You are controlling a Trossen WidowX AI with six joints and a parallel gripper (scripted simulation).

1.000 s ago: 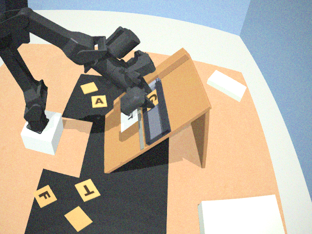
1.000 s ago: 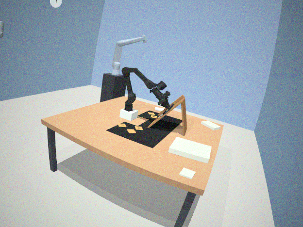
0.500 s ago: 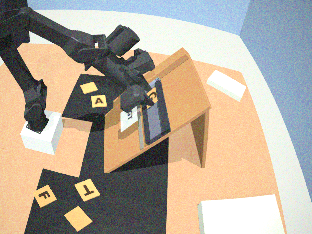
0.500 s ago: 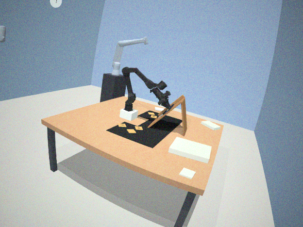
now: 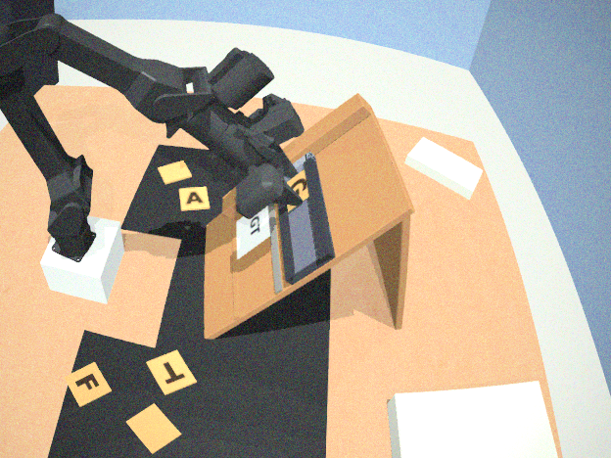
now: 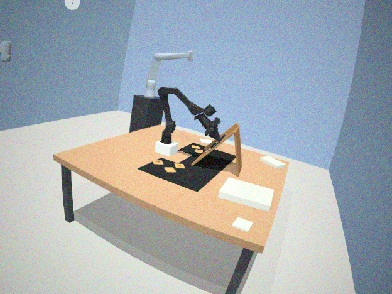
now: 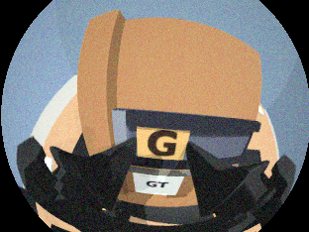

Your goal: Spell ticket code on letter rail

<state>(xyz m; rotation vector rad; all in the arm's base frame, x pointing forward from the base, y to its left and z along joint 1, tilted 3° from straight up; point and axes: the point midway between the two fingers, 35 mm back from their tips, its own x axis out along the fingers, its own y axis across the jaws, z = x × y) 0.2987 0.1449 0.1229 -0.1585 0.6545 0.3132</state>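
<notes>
The g tile is right at my gripper tip. Round my gripper tip: white ticket: 7 cm below, 5 cm behind, 2 cm to the right; black mat: 17 cm below, 13 cm behind, 11 cm to the right; large white slab: 37 cm ahead, 27 cm to the right, 15 cm below.
</notes>
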